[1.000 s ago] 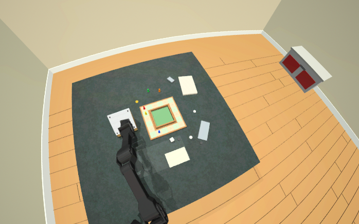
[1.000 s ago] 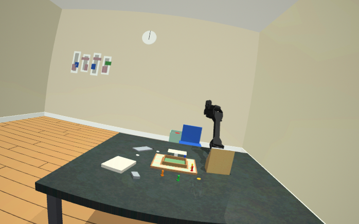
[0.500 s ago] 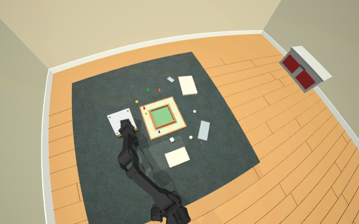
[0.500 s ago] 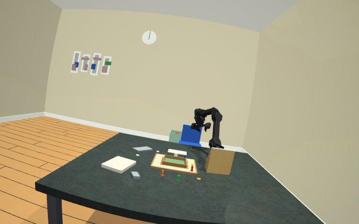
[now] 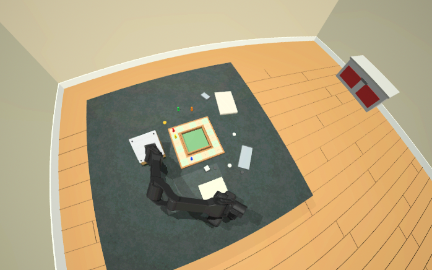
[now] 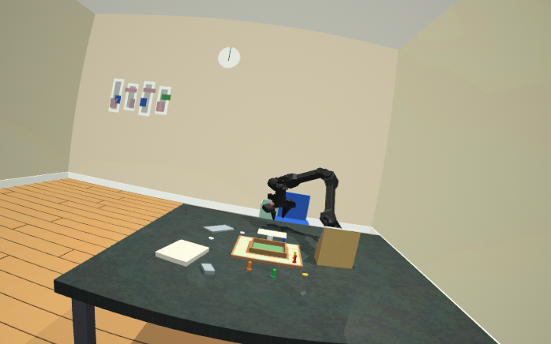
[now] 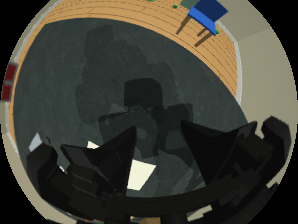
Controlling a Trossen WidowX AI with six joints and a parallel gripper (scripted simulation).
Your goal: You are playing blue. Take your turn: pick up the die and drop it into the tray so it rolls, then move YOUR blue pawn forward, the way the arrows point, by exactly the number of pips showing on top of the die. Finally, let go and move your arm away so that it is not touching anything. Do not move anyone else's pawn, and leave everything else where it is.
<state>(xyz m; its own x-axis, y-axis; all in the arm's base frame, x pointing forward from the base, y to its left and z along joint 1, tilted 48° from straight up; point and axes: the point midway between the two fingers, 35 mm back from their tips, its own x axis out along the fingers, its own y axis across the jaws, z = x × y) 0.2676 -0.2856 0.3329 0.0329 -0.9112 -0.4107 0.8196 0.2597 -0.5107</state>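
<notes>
Right now the white die is 1 cm ahead of my gripper tip, 27 cm to the left of it and 4 cm below it. From my gripper tip the other things lie so: grey plate: 27 cm ahead, 26 cm to the left, 5 cm below; blue pawn: 5 cm behind, 35 cm to the left, 2 cm below; cream card: 1 cm ahead, 14 cm to the left, 5 cm below.
</notes>
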